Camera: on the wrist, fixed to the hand. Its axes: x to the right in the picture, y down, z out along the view.
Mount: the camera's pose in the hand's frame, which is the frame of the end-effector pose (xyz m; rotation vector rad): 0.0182 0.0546 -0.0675 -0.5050 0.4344 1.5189
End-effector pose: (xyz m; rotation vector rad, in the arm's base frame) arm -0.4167 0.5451 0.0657 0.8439 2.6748 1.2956
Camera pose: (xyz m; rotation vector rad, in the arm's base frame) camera -0.4260 0.5333 0.1531 -1.7489 -0.7975 -1.4045
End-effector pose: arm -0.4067 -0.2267 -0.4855 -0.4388 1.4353 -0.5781
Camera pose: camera -0.4672 -0.1907 -0.5394 0.4783 1.8556 0.9780
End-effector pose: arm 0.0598 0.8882 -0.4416 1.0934 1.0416 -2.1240
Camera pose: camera 0.1190 0.9109 -0.5036 1.3806 0.4734 -0.4135
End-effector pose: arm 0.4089 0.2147 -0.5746 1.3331 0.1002 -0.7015
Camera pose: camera 0.4732 0.2723 -0.5541 0.7146 -0.3511 0.8558
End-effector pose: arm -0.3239 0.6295 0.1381 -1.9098 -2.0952 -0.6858
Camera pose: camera -0.2824 0.6155 0.2152 -2.4865 0.0867 -1.0149
